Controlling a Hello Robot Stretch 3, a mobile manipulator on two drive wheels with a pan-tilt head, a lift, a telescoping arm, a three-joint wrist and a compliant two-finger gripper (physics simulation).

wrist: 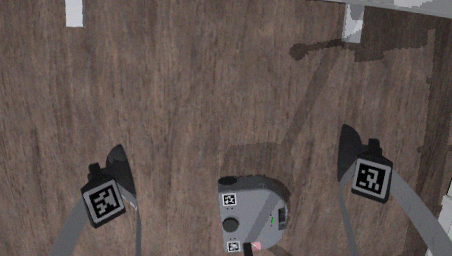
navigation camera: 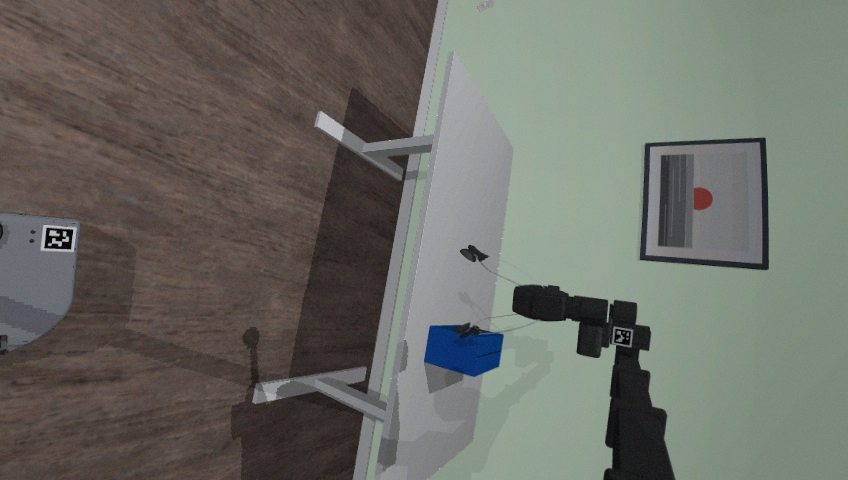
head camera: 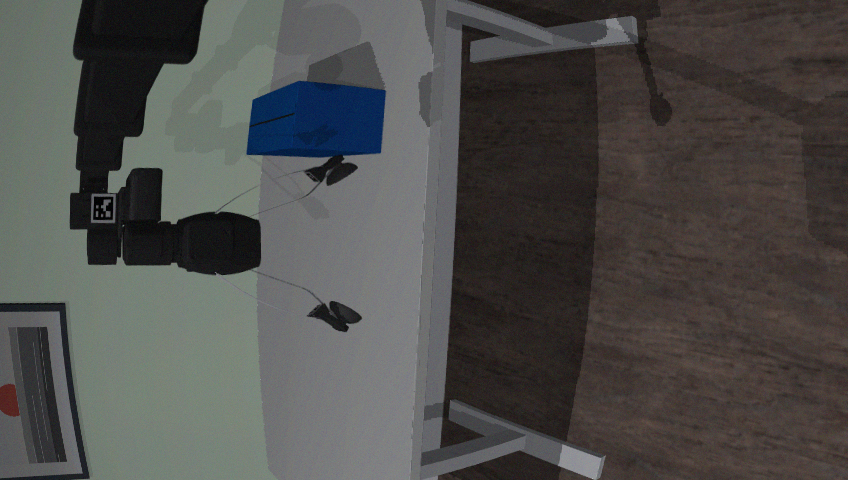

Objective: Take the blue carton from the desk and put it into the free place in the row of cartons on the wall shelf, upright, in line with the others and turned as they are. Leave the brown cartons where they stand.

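Places are measured from the robot's base along level axes (x back, y right, z up), in centimetres.
Pixels of known places: gripper, between the fingertips: point(navigation camera: 457, 290) point(head camera: 355, 242).
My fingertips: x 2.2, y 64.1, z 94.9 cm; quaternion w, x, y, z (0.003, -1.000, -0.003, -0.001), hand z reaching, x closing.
Observation:
Behind a point stands the place of what it marks.
The blue carton point(head camera: 339, 121) {x 24.3, y 93.5, z 81.1 cm} point(navigation camera: 455, 353) {x 25.7, y 93.3, z 82.8 cm} stands on the white desk point(head camera: 333, 392) {x -27.7, y 116.4, z 72.0 cm} point(navigation camera: 470, 148) {x -47.1, y 113.4, z 72.0 cm}, near one end, with a dark line on its top. My gripper point(head camera: 343, 243) {x 2.2, y 64.1, z 94.9 cm} point(navigation camera: 467, 291) {x 2.2, y 64.1, z 94.9 cm} point(wrist: 233, 154) {x 2.2, y 64.1, z 94.9 cm} is wide open, with nothing between its fingers. It hangs over the desk beside the carton. One finger overlaps the carton's side in the navigation view and shows close by its edge in the head view; whether they touch, I cannot tell. The carton does not show in the wrist view. The wall shelf and the brown cartons do not show in these views.
My base point(navigation camera: 38, 279) {x 9.8, y 10.2, z 16.0 cm} point(wrist: 255, 215) stands on the wood floor in front of the desk. The desk has grey-white legs point(head camera: 523, 443) {x -58.0, y 125.7, z 3.5 cm} point(navigation camera: 339, 133). A framed picture point(head camera: 35, 392) {x -36.0, y 167.4, z 147.3 cm} point(navigation camera: 734, 202) {x -36.8, y 167.5, z 167.9 cm} hangs on the green wall behind. My arm reaches along the wall side above the desk.

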